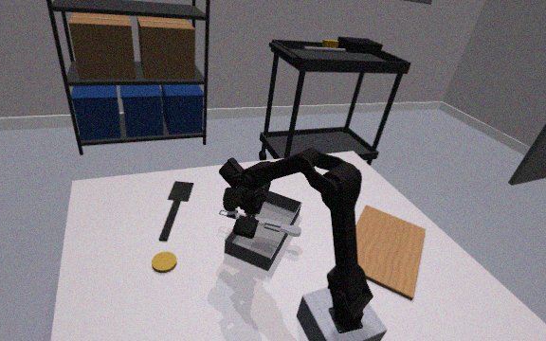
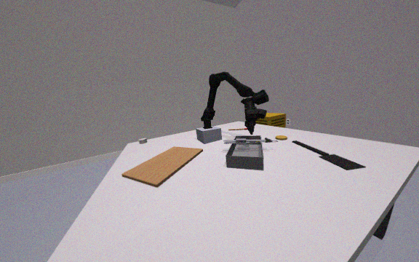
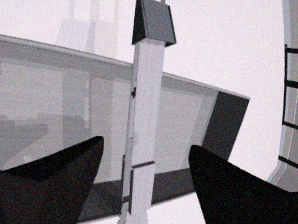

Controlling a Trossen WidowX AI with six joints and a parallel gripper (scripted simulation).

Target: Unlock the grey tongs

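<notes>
Right now the roasting tin is 2 cm ahead of my gripper tip, 5 cm to the right of it and 7 cm below it. The rest, counted from my gripper tip: black spatula: 20 cm ahead, 24 cm to the left, 10 cm below; yellow disc: 7 cm behind, 28 cm to the left, 9 cm below; wooden board: 11 cm behind, 46 cm to the right, 9 cm below.
</notes>
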